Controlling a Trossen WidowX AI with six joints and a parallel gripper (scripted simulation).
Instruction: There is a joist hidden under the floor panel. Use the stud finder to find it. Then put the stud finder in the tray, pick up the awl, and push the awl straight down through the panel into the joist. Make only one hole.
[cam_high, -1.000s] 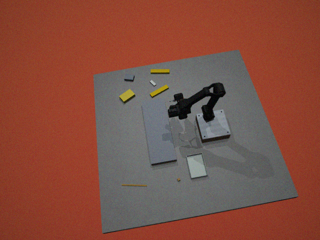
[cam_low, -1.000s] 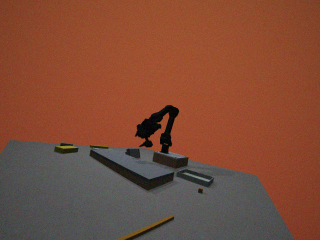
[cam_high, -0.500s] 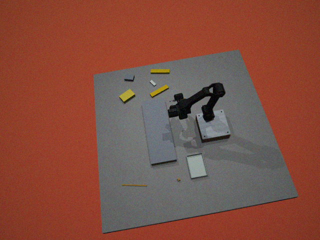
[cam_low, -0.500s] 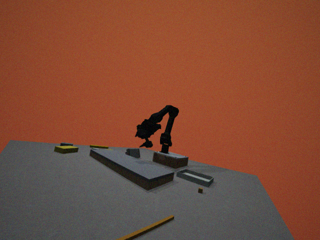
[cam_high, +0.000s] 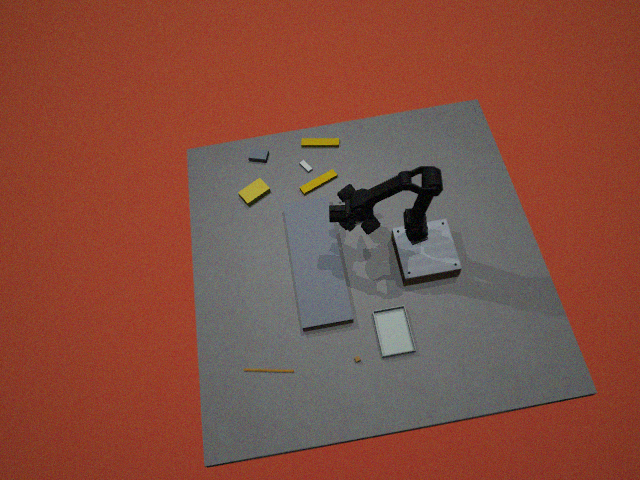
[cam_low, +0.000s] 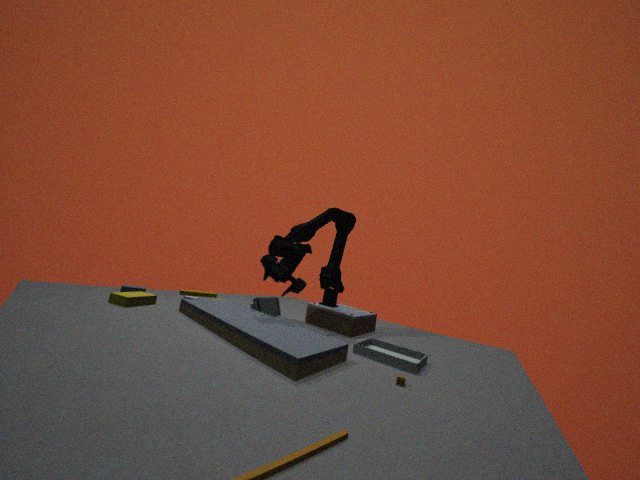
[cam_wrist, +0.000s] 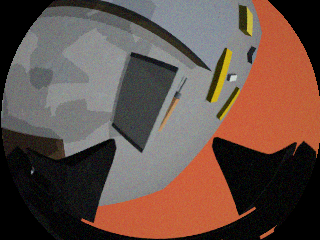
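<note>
Now: gripper tip 90 mm above the stud finder, 40 mm to the left of it and 20 mm past it. From my gripper tip the other things lie so: white piece (330 mm to the right, 110 mm below, 100 mm ahead); awl (100 mm to the right, 100 mm below, 10 mm behind); tray (460 mm to the left, 100 mm below, 60 mm ahead).
</note>
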